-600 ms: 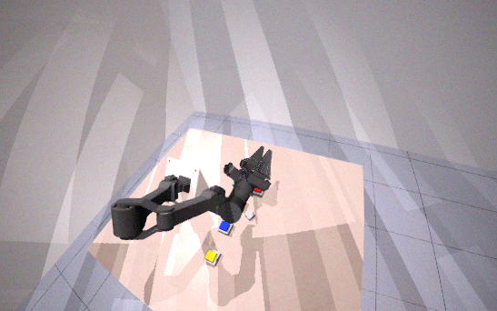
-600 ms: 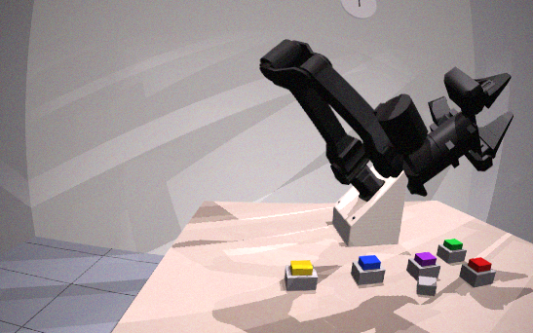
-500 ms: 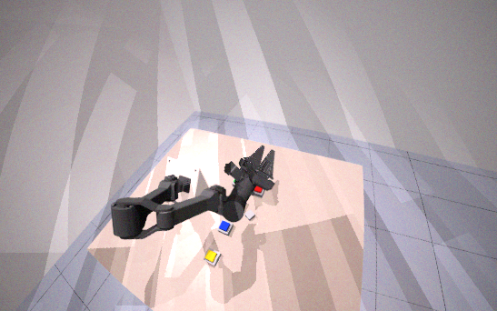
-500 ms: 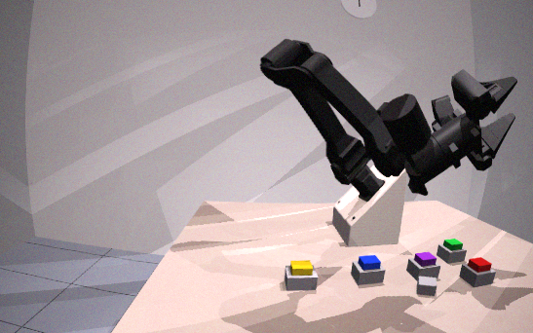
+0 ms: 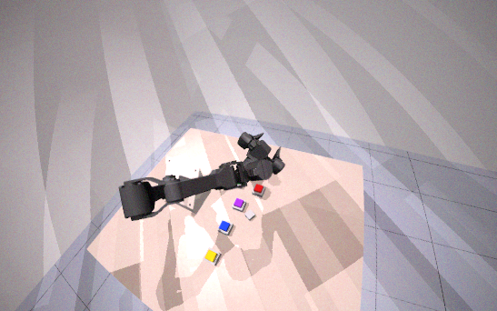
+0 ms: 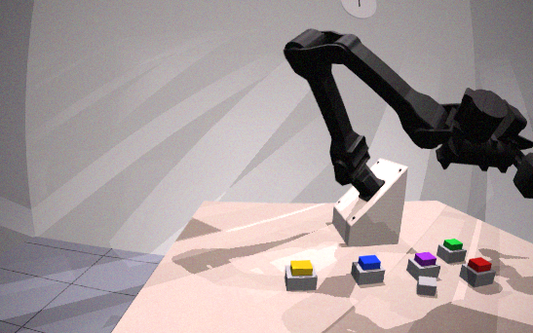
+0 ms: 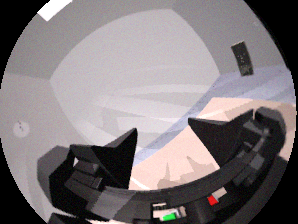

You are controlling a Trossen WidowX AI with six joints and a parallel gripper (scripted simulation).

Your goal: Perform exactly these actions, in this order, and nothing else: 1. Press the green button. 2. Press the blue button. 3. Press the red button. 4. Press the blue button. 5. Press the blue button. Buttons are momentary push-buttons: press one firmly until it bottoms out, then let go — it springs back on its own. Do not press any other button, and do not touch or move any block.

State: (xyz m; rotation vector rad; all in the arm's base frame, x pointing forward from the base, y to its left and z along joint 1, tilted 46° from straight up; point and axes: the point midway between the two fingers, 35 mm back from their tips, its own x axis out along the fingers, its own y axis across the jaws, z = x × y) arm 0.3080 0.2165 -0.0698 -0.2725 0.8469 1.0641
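Right now the green button is 130 mm behind my gripper tip, 90 mm to the right of it and 200 mm below it. From my gripper tip the other things lie so: red button: 30 mm behind, 100 mm to the right, 200 mm below; small grey block: 20 mm behind, 230 mm to the right, 230 mm below; purple button: 80 mm behind, 200 mm to the right, 200 mm below.
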